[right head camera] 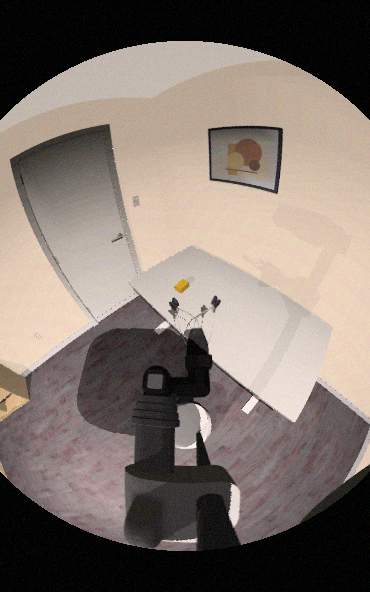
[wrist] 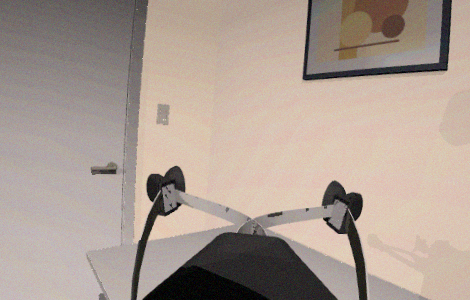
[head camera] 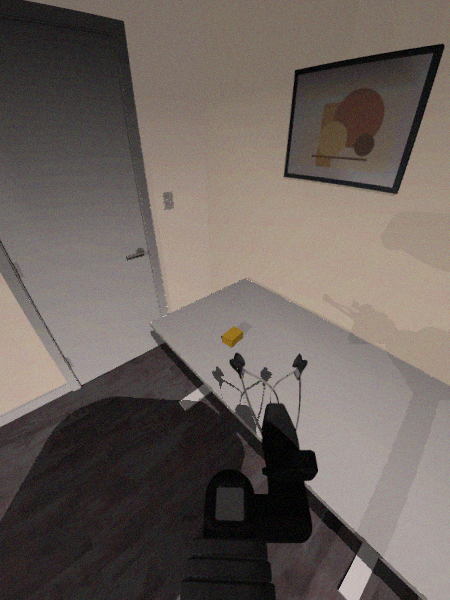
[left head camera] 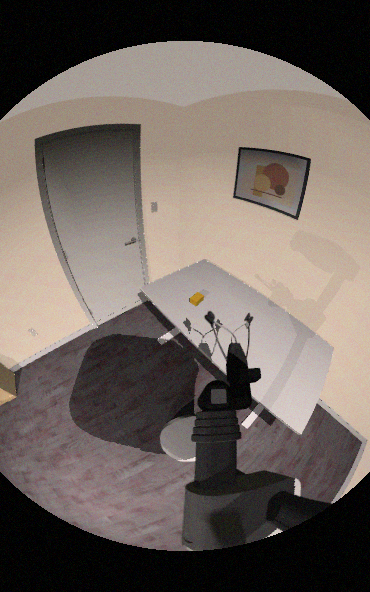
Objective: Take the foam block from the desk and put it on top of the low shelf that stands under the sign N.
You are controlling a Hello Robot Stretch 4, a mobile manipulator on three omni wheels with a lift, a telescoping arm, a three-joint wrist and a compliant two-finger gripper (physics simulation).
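Where they show: gripper, fingertip midpoint: (right head camera: 194,297) (wrist: 253,190) (head camera: 267,355) (left head camera: 228,312); robot's base, link origin: (right head camera: 186,424) (left head camera: 185,436).
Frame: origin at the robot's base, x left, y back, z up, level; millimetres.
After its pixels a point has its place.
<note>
The foam block (head camera: 232,337) @(x -4, y -913, z 738 mm) (left head camera: 196,299) @(x -4, y -908, z 738 mm) (right head camera: 182,286) @(x -14, y -913, z 735 mm) is a small yellow-orange box. It lies on the grey desk (head camera: 360,425) @(x -477, y -509, z 693 mm) (left head camera: 295,375) @(x -632, y -329, z 693 mm) (right head camera: 285,370) @(x -593, y -262, z 693 mm) near the far left corner, by the door. The desk's far corner also shows in the wrist view (wrist: 115,257); the block does not show there. My gripper (head camera: 269,364) @(x -86, y -477, z 1100 mm) (left head camera: 229,318) @(x -86, y -477, z 1100 mm) (right head camera: 195,303) @(x -86, y -477, z 1100 mm) (wrist: 253,190) @(x -86, y -477, z 1100 mm) is open, its two fingertips wide apart with nothing between them. It is above the desk, on the near side of the block and apart from it. The low shelf under the sign N cannot be made out in these views.
A closed grey door (head camera: 75,200) @(x 872, y -1371, z 1287 mm) (left head camera: 95,220) @(x 901, y -1345, z 1198 mm) (right head camera: 75,235) @(x 961, y -1290, z 1108 mm) (wrist: 60,125) @(x 835, y -1405, z 1100 mm) stands left of the desk. A framed picture (head camera: 350,130) @(x -467, y -1222, z 1592 mm) (left head camera: 272,182) @(x -473, y -1217, z 1578 mm) (right head camera: 245,159) @(x -471, y -1218, z 1573 mm) (wrist: 375,30) @(x -471, y -1217, z 1538 mm) hangs on the wall behind the desk. Part of a wooden shelf unit (left head camera: 7,378) @(x 2184, y 68, z 117 mm) (right head camera: 15,381) @(x 2188, y 62, z 188 mm) shows at the left edge.
</note>
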